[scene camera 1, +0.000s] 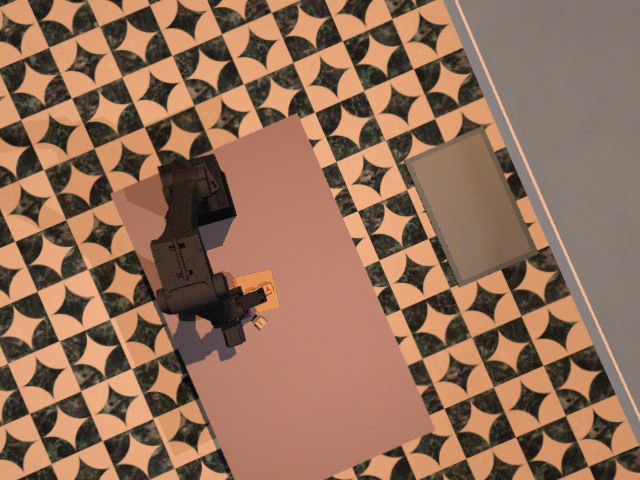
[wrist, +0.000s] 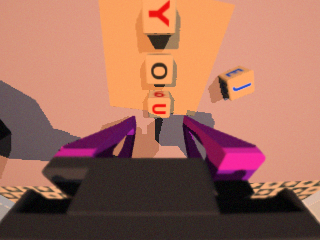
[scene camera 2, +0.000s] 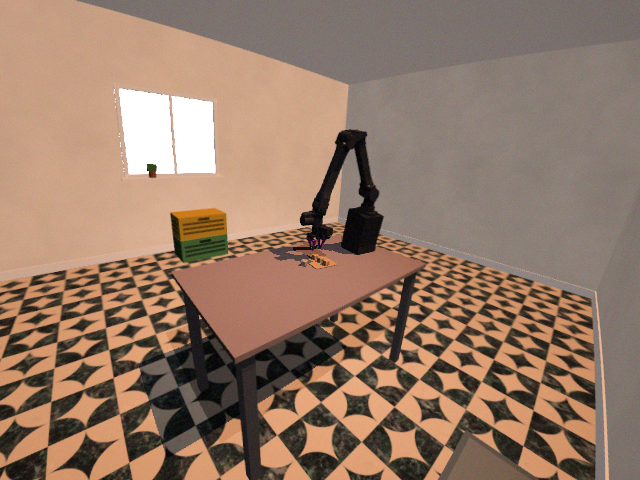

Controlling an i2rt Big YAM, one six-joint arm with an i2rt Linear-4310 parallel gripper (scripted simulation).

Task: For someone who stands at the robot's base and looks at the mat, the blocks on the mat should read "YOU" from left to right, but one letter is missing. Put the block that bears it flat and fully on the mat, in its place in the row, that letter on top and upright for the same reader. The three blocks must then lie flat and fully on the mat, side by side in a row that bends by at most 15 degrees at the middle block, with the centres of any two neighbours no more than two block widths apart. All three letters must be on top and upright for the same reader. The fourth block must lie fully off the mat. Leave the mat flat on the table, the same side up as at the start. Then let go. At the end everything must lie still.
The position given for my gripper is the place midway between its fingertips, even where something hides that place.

I see my gripper (wrist: 159,120) and a mat (scene camera 1: 252,281).
